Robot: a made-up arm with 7 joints.
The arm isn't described. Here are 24 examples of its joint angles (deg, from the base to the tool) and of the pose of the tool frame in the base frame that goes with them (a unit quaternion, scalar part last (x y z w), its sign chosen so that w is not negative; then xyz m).
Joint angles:
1: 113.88 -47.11 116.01 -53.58 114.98 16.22 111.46
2: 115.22 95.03 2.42 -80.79 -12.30 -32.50 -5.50
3: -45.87 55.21 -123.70 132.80 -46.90 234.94 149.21
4: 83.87 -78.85 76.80 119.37 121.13 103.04 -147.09
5: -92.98 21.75 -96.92 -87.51 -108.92 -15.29 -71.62
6: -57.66 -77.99 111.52 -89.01 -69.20 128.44 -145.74
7: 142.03 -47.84 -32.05 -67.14 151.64 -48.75 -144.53
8: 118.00 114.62 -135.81 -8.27 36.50 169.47 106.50
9: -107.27 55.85 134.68 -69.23 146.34 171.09 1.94
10: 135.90 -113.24 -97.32 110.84 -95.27 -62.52 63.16
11: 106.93 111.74 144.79 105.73 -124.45 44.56 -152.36
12: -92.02 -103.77 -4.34 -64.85 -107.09 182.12 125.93
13: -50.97 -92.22 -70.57 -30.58 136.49 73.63 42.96
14: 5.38 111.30 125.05 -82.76 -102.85 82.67 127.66
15: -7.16 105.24 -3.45 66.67 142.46 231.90 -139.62
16: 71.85 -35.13 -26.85 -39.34 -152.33 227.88 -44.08
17: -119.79 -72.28 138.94 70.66 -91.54 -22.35 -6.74
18: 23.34 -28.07 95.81 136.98 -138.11 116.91 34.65
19: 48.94 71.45 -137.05 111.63 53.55 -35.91 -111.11
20: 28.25 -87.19 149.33 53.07 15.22 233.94 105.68
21: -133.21 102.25 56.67 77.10 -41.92 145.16 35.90
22: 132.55 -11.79 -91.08 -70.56 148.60 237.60 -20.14
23: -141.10 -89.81 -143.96 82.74 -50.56 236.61 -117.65
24: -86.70 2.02 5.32 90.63 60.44 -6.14 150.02
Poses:
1: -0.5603 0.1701 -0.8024 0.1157 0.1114 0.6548 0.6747
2: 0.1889 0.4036 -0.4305 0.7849 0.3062 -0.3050 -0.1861
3: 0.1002 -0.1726 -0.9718 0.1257 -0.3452 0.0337 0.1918
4: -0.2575 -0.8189 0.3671 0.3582 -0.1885 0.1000 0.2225
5: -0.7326 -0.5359 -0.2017 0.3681 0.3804 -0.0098 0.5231
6: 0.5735 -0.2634 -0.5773 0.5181 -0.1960 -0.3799 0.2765
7: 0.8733 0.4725 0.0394 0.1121 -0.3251 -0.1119 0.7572
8: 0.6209 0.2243 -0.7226 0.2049 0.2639 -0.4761 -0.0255
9: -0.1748 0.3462 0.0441 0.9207 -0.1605 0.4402 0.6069
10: -0.3671 -0.5231 0.6120 0.4660 0.0894 0.5747 0.2274
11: 0.3395 -0.7495 -0.0302 0.5675 -0.0543 -0.1213 -0.2676
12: 0.8005 0.0258 0.5778 0.1568 0.0256 -0.4157 0.4329
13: -0.3851 0.5888 -0.4611 0.5407 0.5086 -0.5586 0.2185
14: 0.3614 -0.2745 0.2792 0.8462 -0.2750 -0.4892 0.2388
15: -0.5475 0.6048 -0.5457 0.1915 -0.5159 0.1503 0.4129
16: -0.8351 0.4028 -0.0274 0.3736 -0.0979 0.1692 0.7746
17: 0.9208 -0.2979 0.2124 0.1351 -0.0604 -0.5277 0.7274
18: 0.3378 -0.8340 -0.1742 0.4000 -0.1794 0.1071 0.4585
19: -0.2633 -0.0795 -0.7987 0.5352 0.1486 -0.3496 0.0529
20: 0.5363 0.8226 -0.0843 0.1691 0.3360 0.3219 0.5193
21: 0.4064 0.7228 0.2910 0.4771 0.5057 0.2912 0.2814
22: -0.1574 0.6094 0.1702 0.7582 -0.3284 0.0385 0.6390
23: 0.6141 0.7748 -0.1395 0.0565 -0.4398 -0.1379 0.5558
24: 0.3451 0.7930 0.3120 0.3934 0.0235 -0.4578 0.5401
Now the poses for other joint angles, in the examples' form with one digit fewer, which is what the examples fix.
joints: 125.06 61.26 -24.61 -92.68 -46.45 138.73 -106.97
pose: 0.542 -0.701 -0.196 0.420 0.098 -0.281 0.145
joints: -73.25 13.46 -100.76 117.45 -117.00 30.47 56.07
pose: 0.129 -0.728 -0.550 0.389 -0.512 -0.133 0.480
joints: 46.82 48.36 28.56 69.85 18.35 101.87 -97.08
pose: -0.107 0.157 0.973 0.132 -0.146 -0.128 0.866
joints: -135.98 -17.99 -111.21 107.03 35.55 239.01 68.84
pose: 0.340 0.265 -0.110 0.896 -0.187 0.250 0.444
